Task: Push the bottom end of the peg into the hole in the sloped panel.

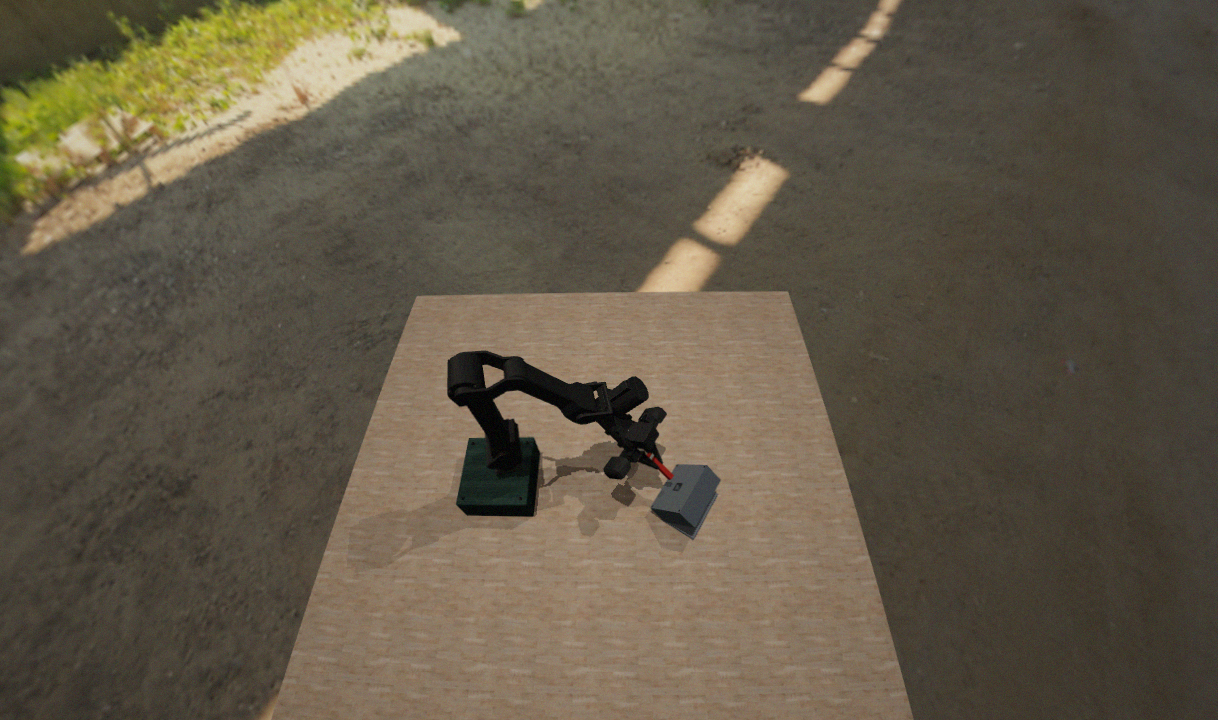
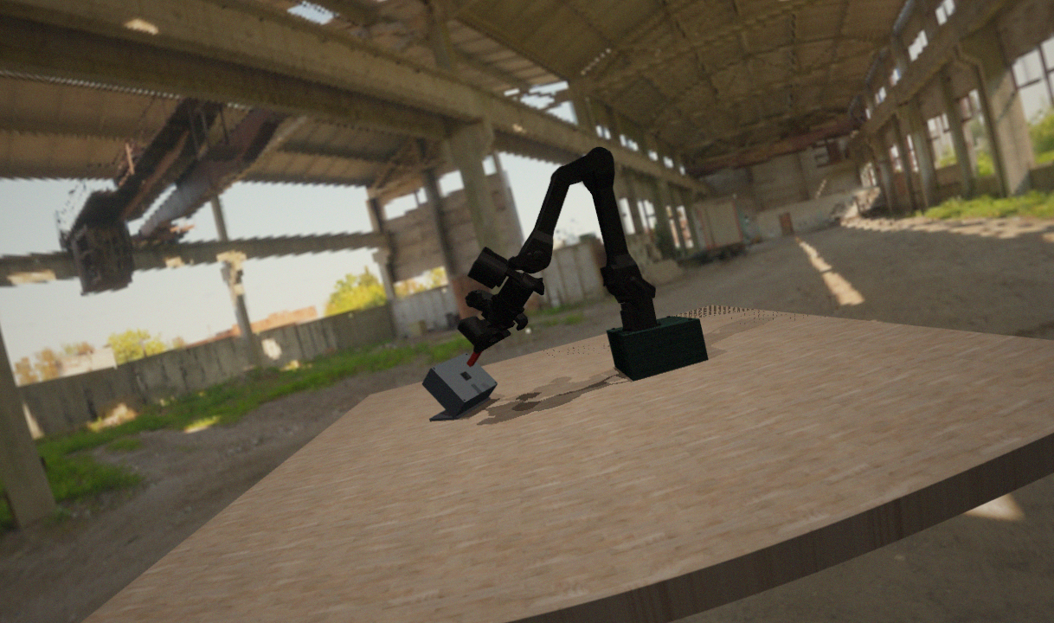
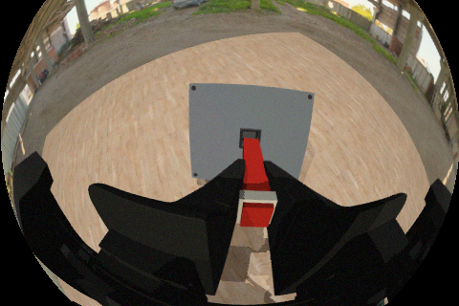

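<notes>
My gripper tip is now 50 mm short of the grey sloped panel, 50 mm to the left of it and 70 mm above it. From my gripper tip the other things lie so: red peg: 10 mm behind, 10 mm to the left, 10 mm above.
</notes>
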